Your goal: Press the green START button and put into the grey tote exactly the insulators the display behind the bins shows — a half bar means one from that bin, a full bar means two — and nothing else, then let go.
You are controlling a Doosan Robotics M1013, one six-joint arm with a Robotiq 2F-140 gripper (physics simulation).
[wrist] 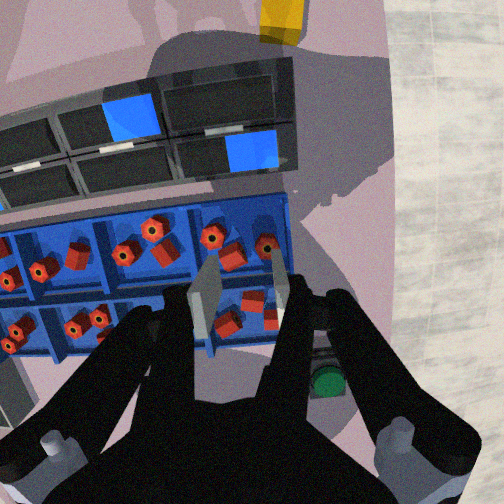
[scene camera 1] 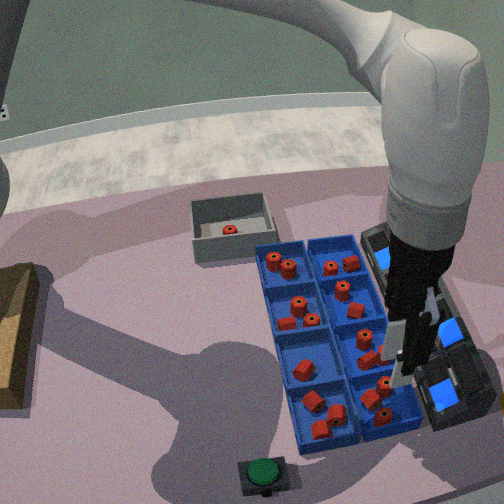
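Observation:
My gripper (scene camera 1: 398,357) is open and empty. It hangs over the right column of the blue bins (scene camera 1: 332,340), near the display. In the wrist view the fingertips (wrist: 244,267) frame a red insulator (wrist: 232,256) in the end bin, with two more (wrist: 213,236) (wrist: 266,246) beside it. The grey tote (scene camera 1: 234,230) stands behind the bins and holds one red insulator (scene camera 1: 229,229). The display (scene camera 1: 440,350) shows half-width blue bars (wrist: 131,117) (wrist: 251,150); other cells are dark. The green START button (scene camera 1: 263,471) sits in front of the bins and also shows in the wrist view (wrist: 328,381).
Each of the blue bins holds one to three red insulators. A brown wedge-shaped block (scene camera 1: 17,335) lies at the left edge. A yellow block (wrist: 281,20) sits beyond the display. The arm's large body rises above the display side.

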